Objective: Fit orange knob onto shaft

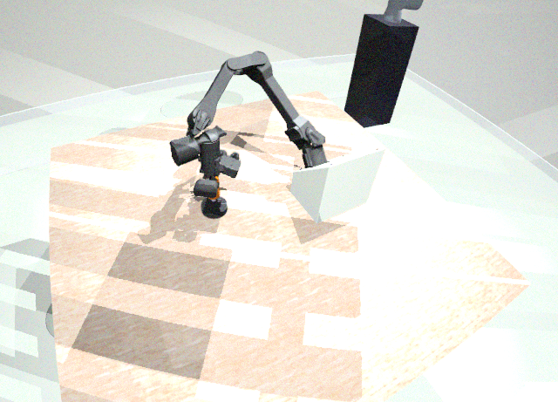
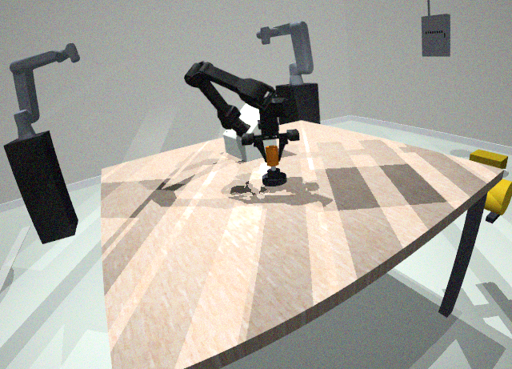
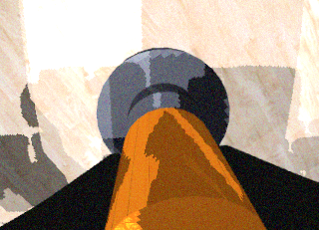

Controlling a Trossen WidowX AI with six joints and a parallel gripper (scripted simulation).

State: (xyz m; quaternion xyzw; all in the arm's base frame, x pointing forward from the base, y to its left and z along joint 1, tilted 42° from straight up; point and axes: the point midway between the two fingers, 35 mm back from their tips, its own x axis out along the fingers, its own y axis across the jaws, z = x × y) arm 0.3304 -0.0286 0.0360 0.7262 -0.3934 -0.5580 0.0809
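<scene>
My gripper tip is 3 cm below the orange knob. The rest, counted from my gripper tip: round pedestal 4 cm below.
</scene>
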